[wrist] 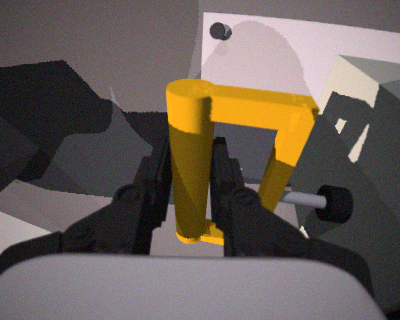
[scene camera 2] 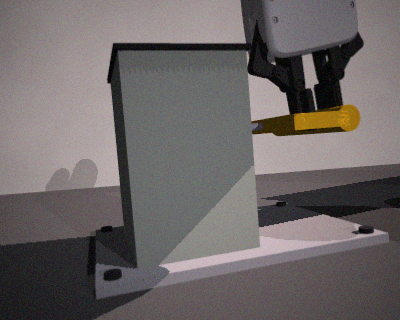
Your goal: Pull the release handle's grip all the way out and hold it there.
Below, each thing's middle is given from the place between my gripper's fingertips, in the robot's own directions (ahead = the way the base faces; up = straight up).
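You'd find the pale base plate point(scene camera 2: 287, 233) 100 mm below my hand, and it's also 110 mm ahead of the hand and 20 mm to the left of it.
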